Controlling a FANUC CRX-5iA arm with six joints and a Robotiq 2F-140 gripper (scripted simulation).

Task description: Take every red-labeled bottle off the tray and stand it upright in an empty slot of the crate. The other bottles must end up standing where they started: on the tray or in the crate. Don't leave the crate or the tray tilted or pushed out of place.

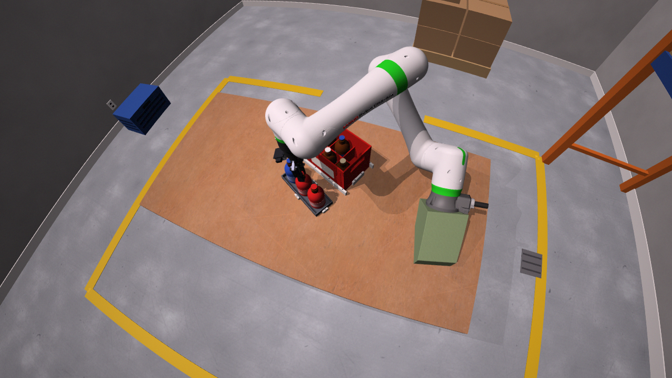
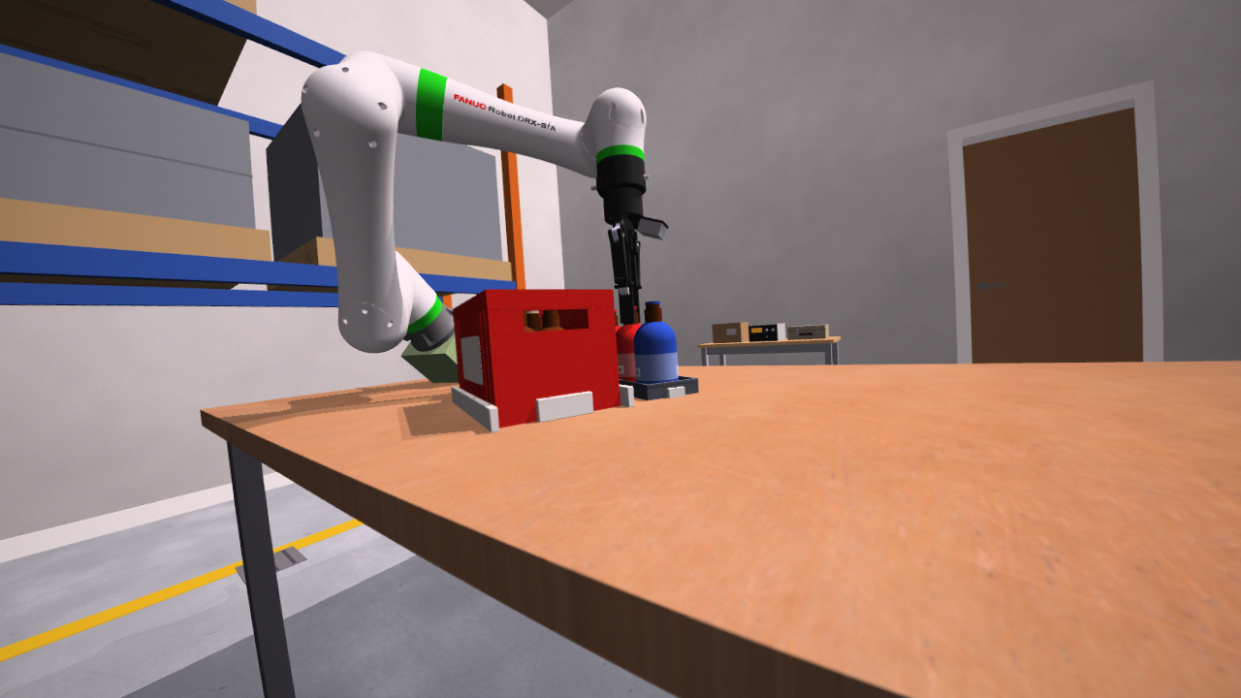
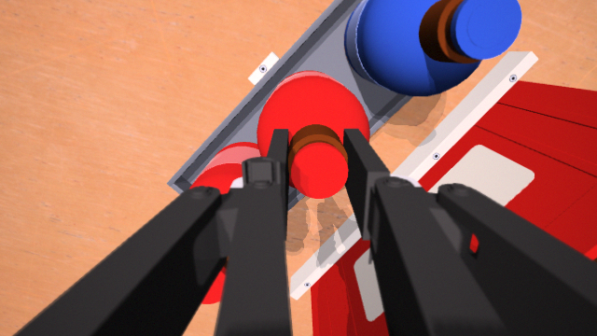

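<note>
Right now the blue-labeled bottle is 80 mm ahead of my hand, 50 mm to the right of it and 80 mm below it. Also, from my hand: grey tray 150 mm below; then red crate 90 mm behind, 190 mm to the right, 80 mm below.
</note>
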